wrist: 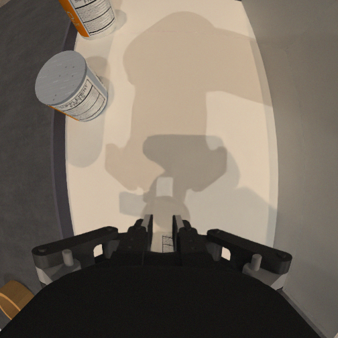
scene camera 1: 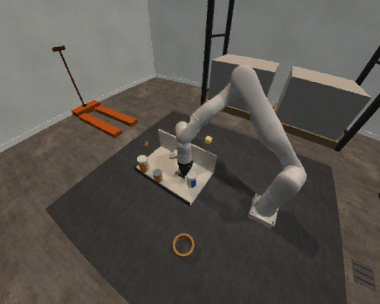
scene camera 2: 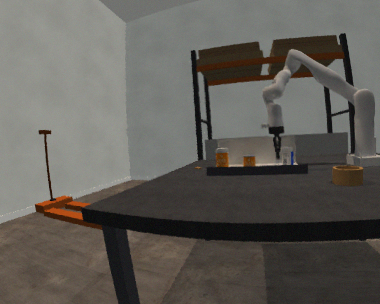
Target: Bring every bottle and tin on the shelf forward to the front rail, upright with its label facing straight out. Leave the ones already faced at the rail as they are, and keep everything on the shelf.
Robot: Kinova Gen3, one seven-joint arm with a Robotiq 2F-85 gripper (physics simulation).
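Places are measured from the arm's base along level axes (x left, y back, z up), in millimetres.
Pixels of known places: gripper, fingertip midpoint: point(scene camera 1: 185, 176) point(scene camera 2: 278, 159); arm's base, link origin: point(scene camera 1: 263, 208) point(scene camera 2: 364, 155).
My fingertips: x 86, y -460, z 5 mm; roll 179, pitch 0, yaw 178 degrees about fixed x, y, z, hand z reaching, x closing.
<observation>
Ahead of a thing's pixels: the offset from my fingertips to its middle.
The white shelf point(scene camera 1: 164, 156) point(wrist: 90, 200) has a dark front rail {dz -36, dx +123, dy -103 mm} point(scene camera 2: 257, 170) point(wrist: 59, 175). A tall orange bottle {dz +17, dx +95, dy -261 mm} point(scene camera 1: 143, 164) point(scene camera 2: 222, 158) point(wrist: 92, 19) and a short orange tin with a grey lid {dz -3, dx +92, dy -135 mm} point(scene camera 1: 158, 176) point(scene camera 2: 249, 160) point(wrist: 72, 85) stand upright at the rail, orange labels outward. A white bottle with a blue label {dz +10, dx +1, dy +48 mm} point(scene camera 1: 192, 180) point(scene camera 2: 287, 156) stands upright near the other end, its blue side turned right in scene camera 2; part of its printed side point(wrist: 167, 244) shows beyond the fingers. My gripper point(scene camera 1: 183, 174) point(scene camera 2: 278, 157) point(wrist: 162, 224) is nearly closed, empty, low beside this bottle.
A raised panel point(scene camera 1: 200, 150) point(wrist: 305, 150) runs along the shelf's back. An orange ring {dz -27, dx +296, dy +219 mm} point(scene camera 1: 174, 245) point(scene camera 2: 347, 176) point(wrist: 17, 297) lies in front of the shelf. A yellow cube {dz -33, dx -418, dy -84 mm} point(scene camera 1: 208, 140) lies behind the panel, and a small brown piece {dz -48, dx -91, dy -459 mm} point(scene camera 1: 146, 143) point(scene camera 2: 198, 168) lies beyond the left end.
</observation>
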